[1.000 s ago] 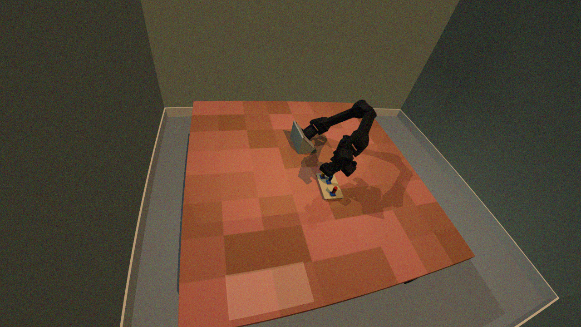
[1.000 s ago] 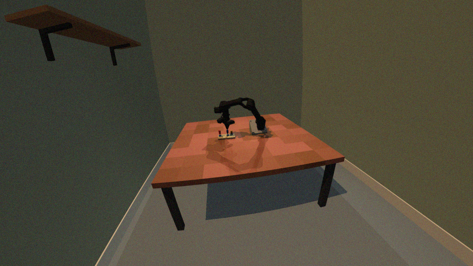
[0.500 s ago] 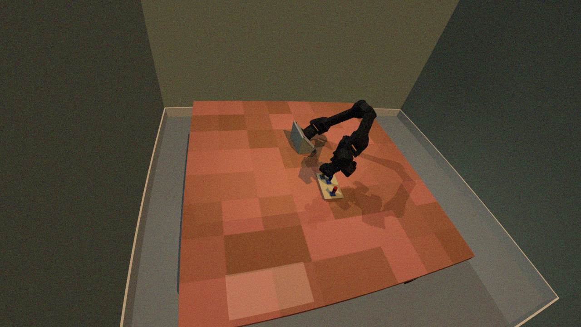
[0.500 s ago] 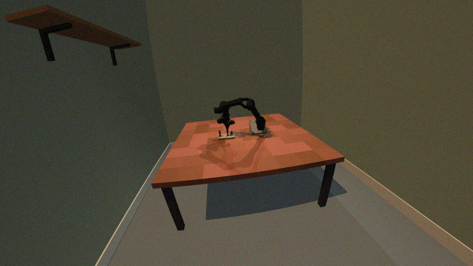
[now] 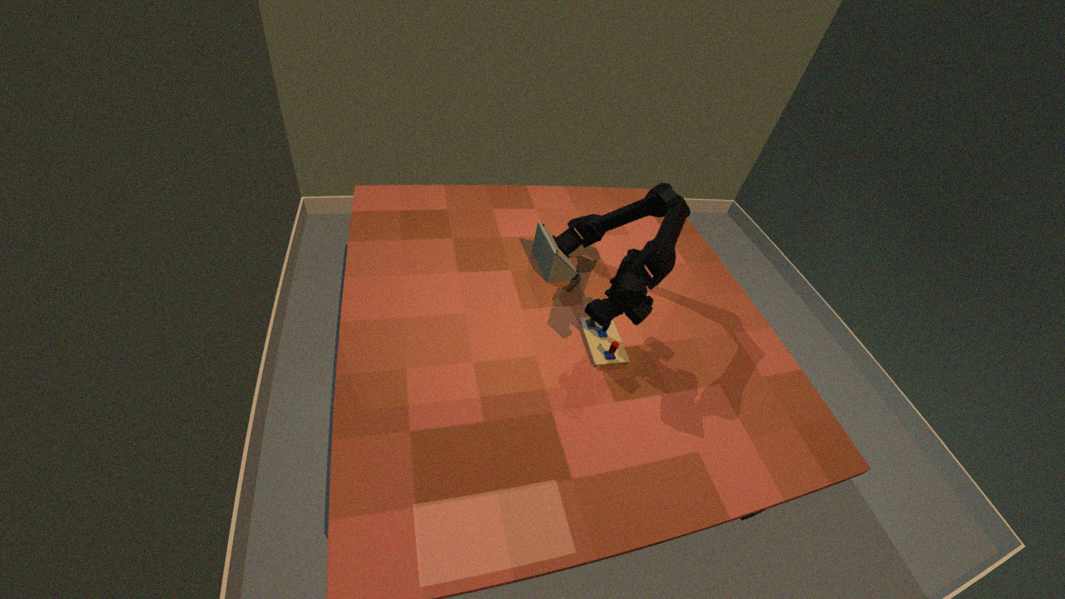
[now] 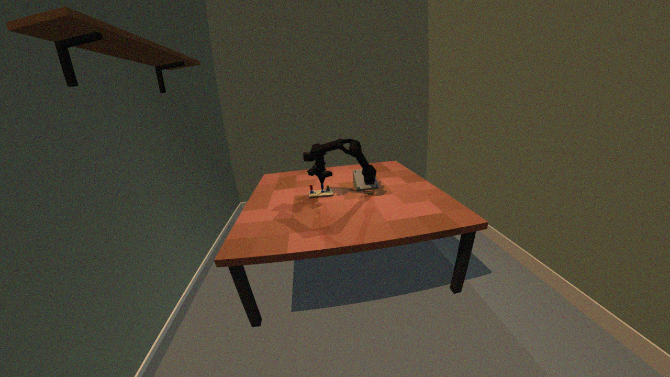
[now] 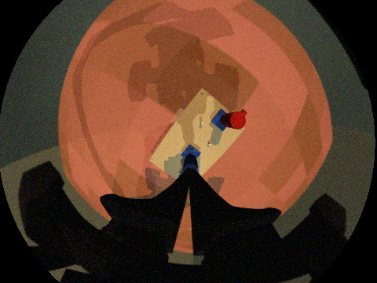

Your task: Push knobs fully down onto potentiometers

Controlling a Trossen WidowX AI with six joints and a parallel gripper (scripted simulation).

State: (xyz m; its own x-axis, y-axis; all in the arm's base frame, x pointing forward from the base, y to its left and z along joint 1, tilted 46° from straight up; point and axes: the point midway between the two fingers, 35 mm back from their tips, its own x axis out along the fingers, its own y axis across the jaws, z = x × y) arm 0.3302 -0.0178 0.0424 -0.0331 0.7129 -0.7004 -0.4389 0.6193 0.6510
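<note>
My gripper tip is 7 cm short of the potentiometer knob, 1 cm to the left of it and 3 cm above it.
</note>
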